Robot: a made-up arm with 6 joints.
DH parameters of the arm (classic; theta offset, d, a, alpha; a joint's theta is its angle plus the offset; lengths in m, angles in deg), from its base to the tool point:
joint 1: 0 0.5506 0.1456 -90
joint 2: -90 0 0.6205 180
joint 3: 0 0 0.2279 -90
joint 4: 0 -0.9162 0 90
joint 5: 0 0 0 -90
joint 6: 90 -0.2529 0 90
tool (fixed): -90 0 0 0
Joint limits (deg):
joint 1: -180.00..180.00
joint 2: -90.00..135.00
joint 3: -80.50..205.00
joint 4: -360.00..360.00
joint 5: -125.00..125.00
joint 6: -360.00..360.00
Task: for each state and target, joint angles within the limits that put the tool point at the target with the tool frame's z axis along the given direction. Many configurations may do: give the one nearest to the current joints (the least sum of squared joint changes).
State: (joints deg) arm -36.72 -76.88 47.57 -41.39 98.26 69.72
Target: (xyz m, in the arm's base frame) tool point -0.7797 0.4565 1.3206 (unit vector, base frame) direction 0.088 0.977 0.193
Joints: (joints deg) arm -35.34 -90.00 0.34 -22.21 124.62 103.78
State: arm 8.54 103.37 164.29 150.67 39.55 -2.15
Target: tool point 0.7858 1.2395 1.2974 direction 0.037 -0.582 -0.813
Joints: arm 56.49 82.97 127.50 173.24 76.86 22.29
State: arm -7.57 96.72 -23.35 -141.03 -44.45 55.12
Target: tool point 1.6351 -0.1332 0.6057 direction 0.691 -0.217 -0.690
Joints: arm -9.04 54.09 11.13 -150.24 -86.14 4.79
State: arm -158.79 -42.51 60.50 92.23 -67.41 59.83
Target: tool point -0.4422 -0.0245 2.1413 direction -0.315 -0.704 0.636
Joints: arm -145.41 -6.52 56.31 77.18 -69.44 22.19
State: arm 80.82 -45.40 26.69 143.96 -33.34 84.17
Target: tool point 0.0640 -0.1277 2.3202 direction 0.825 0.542 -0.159
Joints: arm 86.58 -19.35 58.67 138.33 -25.17 94.44
